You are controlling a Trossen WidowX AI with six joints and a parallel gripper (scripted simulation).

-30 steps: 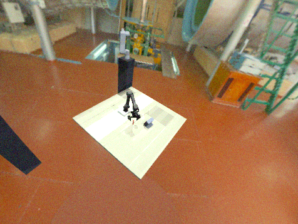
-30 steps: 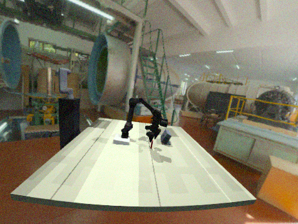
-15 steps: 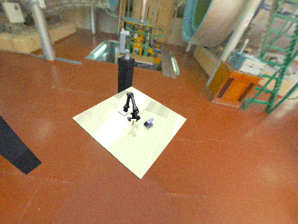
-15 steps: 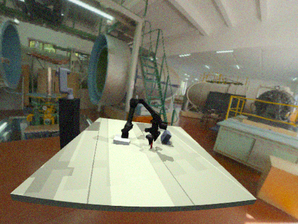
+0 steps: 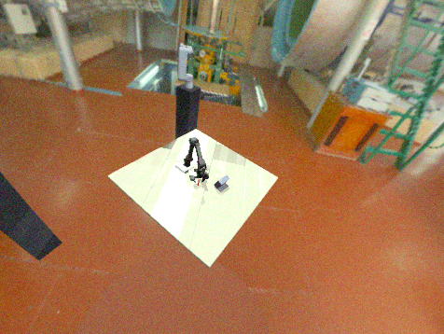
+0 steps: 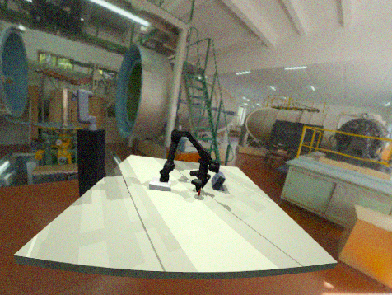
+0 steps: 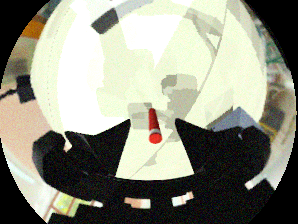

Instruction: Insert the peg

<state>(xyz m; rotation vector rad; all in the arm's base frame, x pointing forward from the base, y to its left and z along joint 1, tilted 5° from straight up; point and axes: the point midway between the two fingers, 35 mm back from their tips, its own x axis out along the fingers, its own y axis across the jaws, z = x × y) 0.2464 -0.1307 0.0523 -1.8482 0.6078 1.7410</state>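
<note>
The red peg lies 2 cm above my gripper tip. Also, from my gripper tip: sloped panel (19 cm ahead, 15 cm to the left, 2 cm above).
</note>
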